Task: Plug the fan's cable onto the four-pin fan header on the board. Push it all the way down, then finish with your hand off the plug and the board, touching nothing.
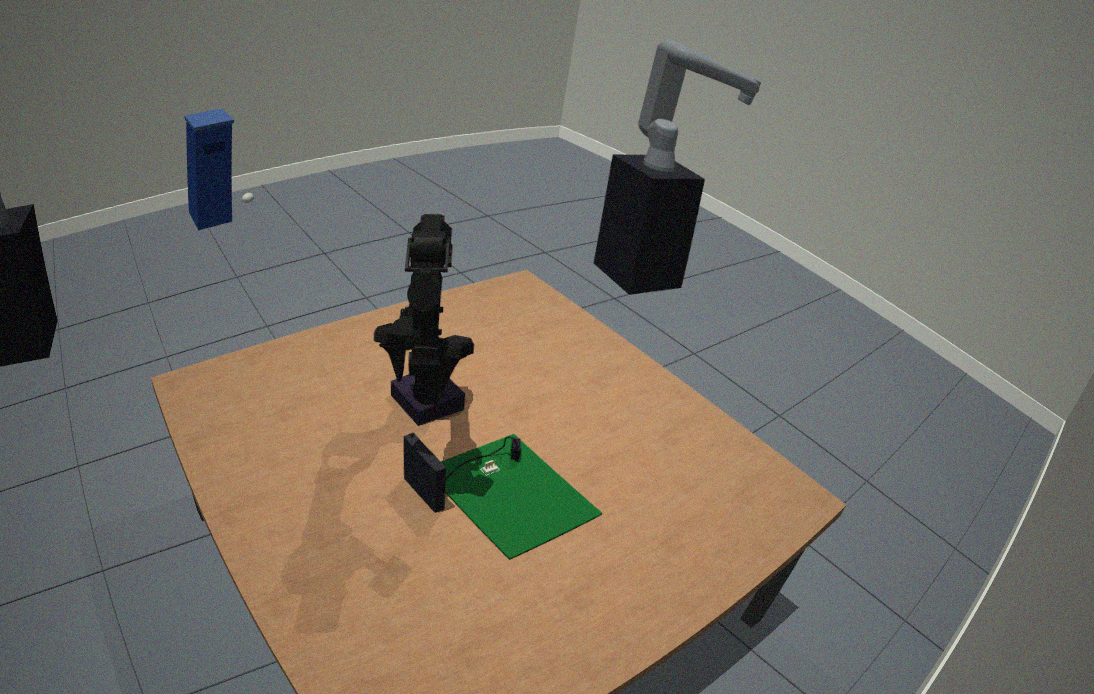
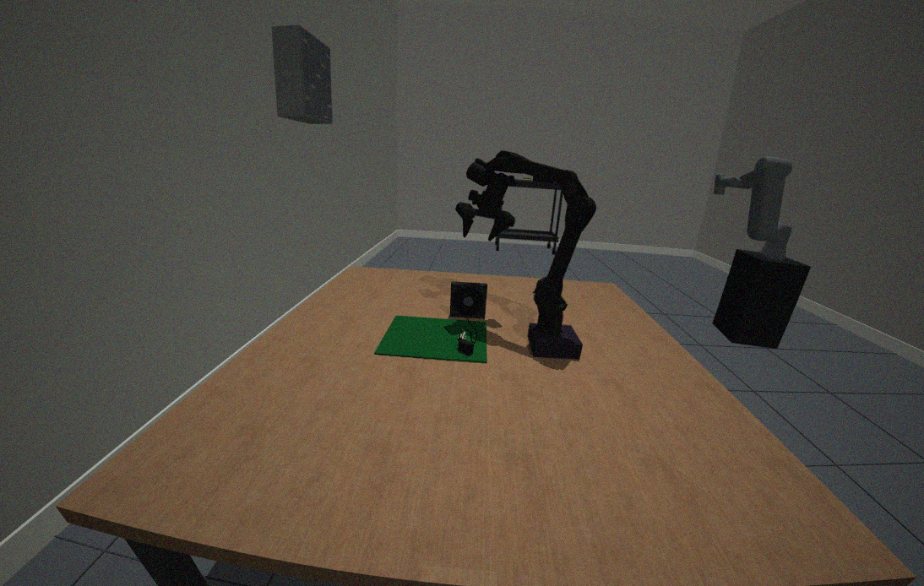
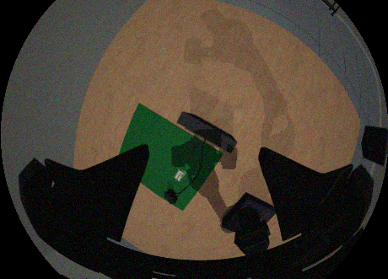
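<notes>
The dark plug lies 25 cm to the left of my gripper tip, 25 cm below it and 4 cm behind it. The rest, counted from my gripper tip: white four-pin header: 27 cm below, 17 cm to the left, 1 cm behind; then green board: 28 cm below, 19 cm to the left, 7 cm ahead; then black square fan: 21 cm below, 1 cm to the left, 1 cm ahead.
</notes>
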